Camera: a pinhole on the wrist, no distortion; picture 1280 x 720 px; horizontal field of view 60.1 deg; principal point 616.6 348.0 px. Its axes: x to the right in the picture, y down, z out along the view. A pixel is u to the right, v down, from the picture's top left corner.
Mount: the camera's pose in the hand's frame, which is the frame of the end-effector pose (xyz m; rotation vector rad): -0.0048 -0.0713 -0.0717 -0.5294 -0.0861 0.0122
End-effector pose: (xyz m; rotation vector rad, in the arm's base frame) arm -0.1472 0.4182 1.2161 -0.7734 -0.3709 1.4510
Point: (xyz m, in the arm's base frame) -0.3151 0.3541 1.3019
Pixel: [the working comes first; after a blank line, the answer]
In the camera's frame: -0.0733 0.0072 0.2758

323 377
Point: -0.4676 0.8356 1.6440
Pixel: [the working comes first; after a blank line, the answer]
In the camera's frame: 0.3287 -0.3463 0.5684

outside the picture
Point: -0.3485 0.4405 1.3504
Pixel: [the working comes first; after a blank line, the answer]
In the camera's frame: 0.0010 -0.0423 0.3302

620 206
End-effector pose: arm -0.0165 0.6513 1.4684 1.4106 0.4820 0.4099
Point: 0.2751 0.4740 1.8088
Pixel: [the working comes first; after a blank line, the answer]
In the camera's frame: 0.1720 0.1321 0.5395

969 619
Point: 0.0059 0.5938 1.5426
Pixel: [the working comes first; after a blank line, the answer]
In the camera's frame: 0.0024 0.0493 0.1901

631 635
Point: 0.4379 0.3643 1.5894
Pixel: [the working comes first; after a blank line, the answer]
In the camera's frame: 0.2698 -0.1452 0.5536

1156 58
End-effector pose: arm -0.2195 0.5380 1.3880 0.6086 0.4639 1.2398
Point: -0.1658 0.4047 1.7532
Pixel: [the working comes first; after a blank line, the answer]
In the camera's frame: -0.0691 0.0054 0.4804

458 360
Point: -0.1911 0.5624 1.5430
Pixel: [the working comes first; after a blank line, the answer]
In the camera's frame: 0.0569 0.0338 0.2502

868 497
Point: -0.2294 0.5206 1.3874
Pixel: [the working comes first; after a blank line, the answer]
In the camera's frame: -0.0067 0.0299 0.0973

541 687
